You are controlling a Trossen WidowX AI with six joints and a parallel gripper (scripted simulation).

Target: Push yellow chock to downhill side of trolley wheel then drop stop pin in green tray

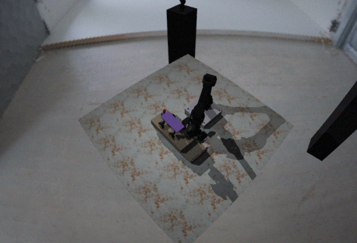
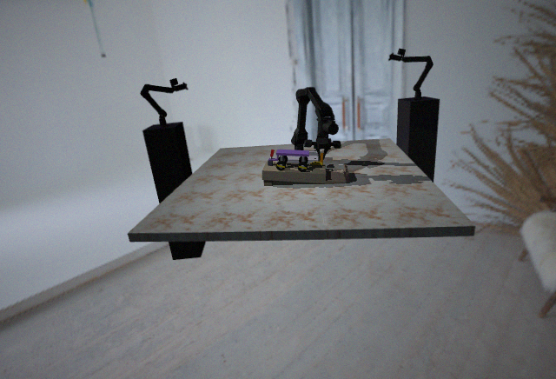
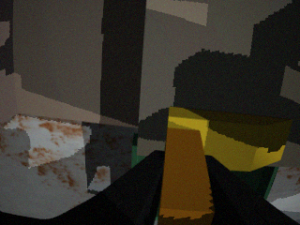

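Right now my gripper tip is 260 mm to the left of the red-headed stop pin, 40 mm below it and 10 mm past it. Also, from my gripper tip: yellow chock: 20 mm to the right, 10 mm below; green tray: 100 mm below, 70 mm behind, 30 mm to the right; dark end stop: 110 mm to the left, 80 mm ahead, 60 mm below.
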